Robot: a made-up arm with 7 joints. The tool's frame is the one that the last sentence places.
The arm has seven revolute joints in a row. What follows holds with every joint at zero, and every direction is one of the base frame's.
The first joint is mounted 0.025 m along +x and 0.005 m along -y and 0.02 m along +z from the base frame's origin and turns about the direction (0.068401, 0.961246, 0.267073), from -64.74 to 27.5 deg.
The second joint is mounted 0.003 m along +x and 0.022 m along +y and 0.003 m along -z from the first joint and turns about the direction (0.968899, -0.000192, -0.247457), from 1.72 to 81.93 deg.
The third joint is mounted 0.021 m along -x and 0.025 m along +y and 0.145 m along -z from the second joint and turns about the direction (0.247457, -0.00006, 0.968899), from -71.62 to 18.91 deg.
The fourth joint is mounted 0.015 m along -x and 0.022 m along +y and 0.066 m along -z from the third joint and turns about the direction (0.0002, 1, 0.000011), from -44.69 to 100.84 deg.
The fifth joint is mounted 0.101 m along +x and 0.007 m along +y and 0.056 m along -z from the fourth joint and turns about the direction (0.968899, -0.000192, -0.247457), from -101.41 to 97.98 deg.
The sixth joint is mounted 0.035 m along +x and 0.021 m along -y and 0.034 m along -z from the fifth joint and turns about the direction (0.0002, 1, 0.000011), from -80.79 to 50.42 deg.
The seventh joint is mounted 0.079 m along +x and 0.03 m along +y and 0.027 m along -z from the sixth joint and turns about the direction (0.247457, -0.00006, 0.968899), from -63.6 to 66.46 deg.
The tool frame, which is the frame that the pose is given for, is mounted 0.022 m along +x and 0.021 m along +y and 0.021 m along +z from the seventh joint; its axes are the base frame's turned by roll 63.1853, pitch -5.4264 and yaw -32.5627 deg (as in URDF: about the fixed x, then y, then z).
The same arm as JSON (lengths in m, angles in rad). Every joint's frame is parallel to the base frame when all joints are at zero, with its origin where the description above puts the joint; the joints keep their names.
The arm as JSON. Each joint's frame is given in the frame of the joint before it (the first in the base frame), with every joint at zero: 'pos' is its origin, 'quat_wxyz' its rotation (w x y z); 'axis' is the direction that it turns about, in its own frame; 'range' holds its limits. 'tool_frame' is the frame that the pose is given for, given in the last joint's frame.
{"length_unit": "m", "angle_unit": "rad", "joints": [
  {"joint": "joint 1", "pos": [0.025, -0.005, 0.02], "quat_wxyz": [1.0, 0.0, 0.0, 0.0], "axis": [0.068403, 0.961235, 0.26711], "range": [-1.1299, 0.48]},
  {"joint": "joint 2", "pos": [0.003, 0.022, -0.003], "quat_wxyz": [1.0, 0.0, 0.0, 0.0], "axis": [0.968889, -0.0002, -0.247497], "range": [0.03, 1.4299]},
  {"joint": "joint 3", "pos": [-0.021, 0.025, -0.145], "quat_wxyz": [1.0, 0.0, 0.0, 0.0], "axis": [0.247497, -0.0001, 0.968889], "range": [-1.25, 0.33]},
  {"joint": "joint 4", "pos": [-0.015, 0.022, -0.066], "quat_wxyz": [1.0, 0.0, 0.0, 0.0], "axis": [0.0002, 1.0, 0.0], "range": [-0.78, 1.76]},
  {"joint": "joint 5", "pos": [0.101, 0.007, -0.056], "quat_wxyz": [1.0, 0.0, 0.0, 0.0], "axis": [0.968889, -0.0002, -0.247497], "range": [-1.7699, 1.7101]},
  {"joint": "joint 6", "pos": [0.035, -0.021, -0.034], "quat_wxyz": [1.0, 0.0, 0.0, 0.0], "axis": [0.0002, 1.0, 0.0], "range": [-1.4101, 0.88]},
  {"joint": "joint 7", "pos": [0.079, 0.03, -0.027], "quat_wxyz": [1.0, 0.0, 0.0, 0.0], "axis": [0.247497, -0.0001, 0.968889], "range": [-1.11, 1.1599]}
], "tool_frame": {"pos": [0.022, 0.021, 0.021], "quat_wxyz": [0.82367, 0.491, -0.18541, -0.214732]}}

